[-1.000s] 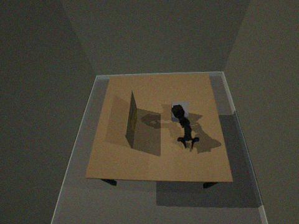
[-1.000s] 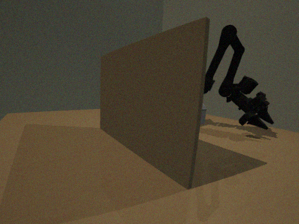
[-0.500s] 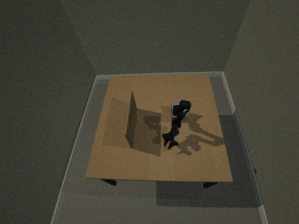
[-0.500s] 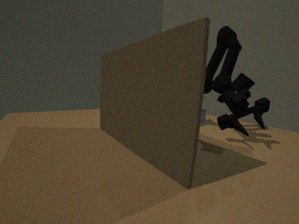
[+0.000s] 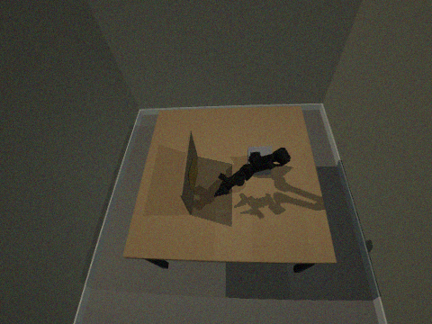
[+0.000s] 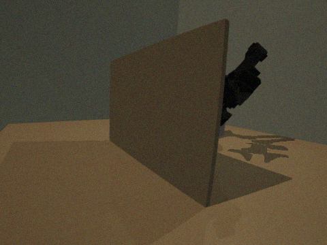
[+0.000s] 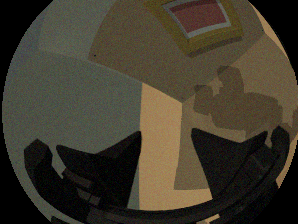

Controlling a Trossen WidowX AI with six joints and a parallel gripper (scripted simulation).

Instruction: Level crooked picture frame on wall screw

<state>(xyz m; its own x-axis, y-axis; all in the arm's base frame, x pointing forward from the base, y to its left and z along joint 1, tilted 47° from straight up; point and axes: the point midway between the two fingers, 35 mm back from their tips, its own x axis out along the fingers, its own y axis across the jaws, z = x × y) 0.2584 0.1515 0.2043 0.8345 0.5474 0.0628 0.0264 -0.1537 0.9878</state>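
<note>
The picture frame is 170 mm to the right of my gripper tip, 140 mm ahead of it and 10 mm above it. The rest, counted from my gripper tip: brown wall panel (180 mm to the right, 150 mm ahead).
</note>
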